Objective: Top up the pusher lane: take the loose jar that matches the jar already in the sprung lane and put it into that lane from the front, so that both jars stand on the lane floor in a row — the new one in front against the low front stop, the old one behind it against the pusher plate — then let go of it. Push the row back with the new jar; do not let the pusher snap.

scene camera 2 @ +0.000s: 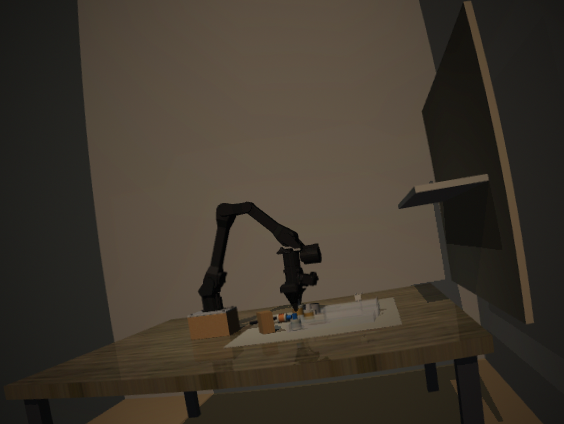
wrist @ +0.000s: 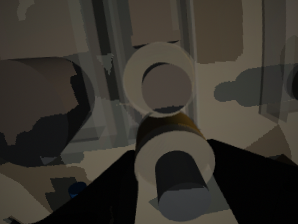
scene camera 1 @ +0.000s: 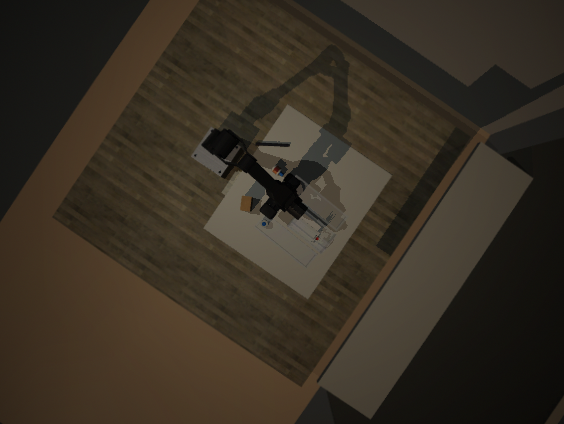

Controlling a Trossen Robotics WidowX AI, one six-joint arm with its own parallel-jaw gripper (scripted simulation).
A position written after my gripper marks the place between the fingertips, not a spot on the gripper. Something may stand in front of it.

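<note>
Scene camera 2 gives me my gripper [scene camera 2: 297, 310] and a clear lane [scene camera 2: 372, 304]. In the wrist view there's my gripper [wrist: 170, 152] again, and a jar [wrist: 160, 79] with it. And scene camera 1 shows the clear lane [scene camera 1: 300, 227] too.
</note>
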